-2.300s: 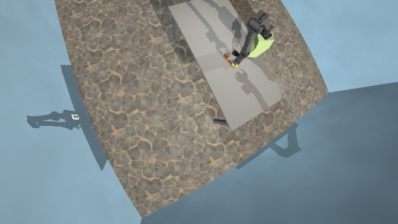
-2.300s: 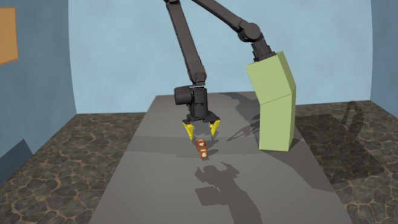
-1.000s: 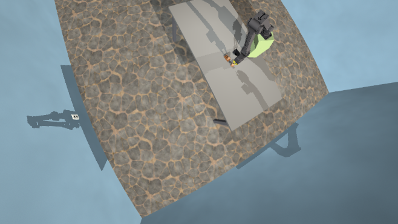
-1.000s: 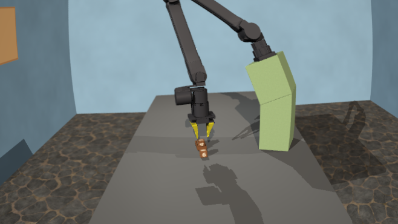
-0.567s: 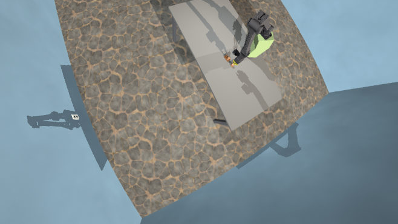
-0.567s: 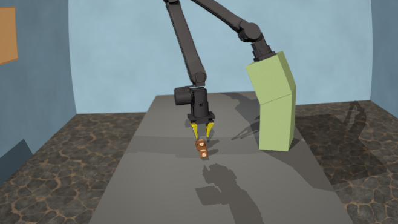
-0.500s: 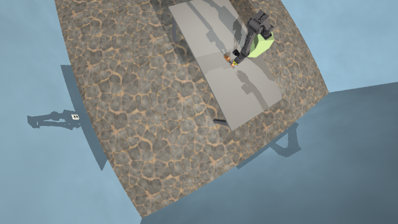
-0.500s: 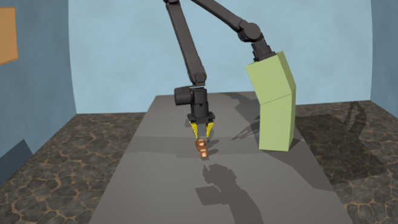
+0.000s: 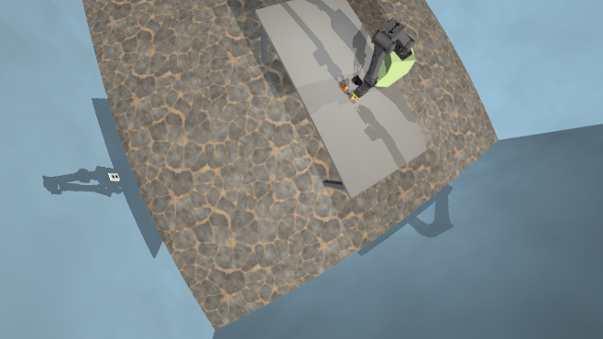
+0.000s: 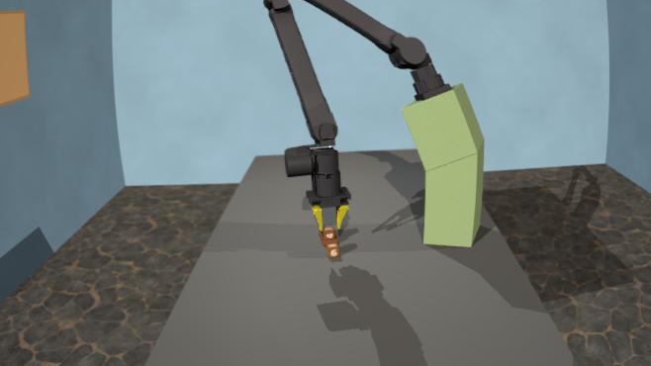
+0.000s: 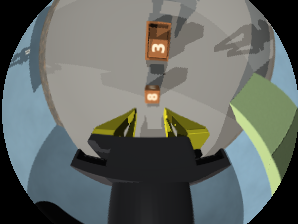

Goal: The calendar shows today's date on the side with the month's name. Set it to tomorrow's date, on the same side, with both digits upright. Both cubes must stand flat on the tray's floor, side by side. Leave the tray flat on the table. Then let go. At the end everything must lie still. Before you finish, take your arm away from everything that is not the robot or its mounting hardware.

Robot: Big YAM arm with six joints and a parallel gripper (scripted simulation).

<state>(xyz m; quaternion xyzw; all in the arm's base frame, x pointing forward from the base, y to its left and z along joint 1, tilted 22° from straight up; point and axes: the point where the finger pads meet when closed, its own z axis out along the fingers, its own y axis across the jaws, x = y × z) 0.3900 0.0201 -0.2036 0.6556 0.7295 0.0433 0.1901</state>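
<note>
Right now my hand is 7 cm above the brown number cube. Round my hand: calendar tray 1 cm behind, 11 cm to the right, 8 cm below.
</note>
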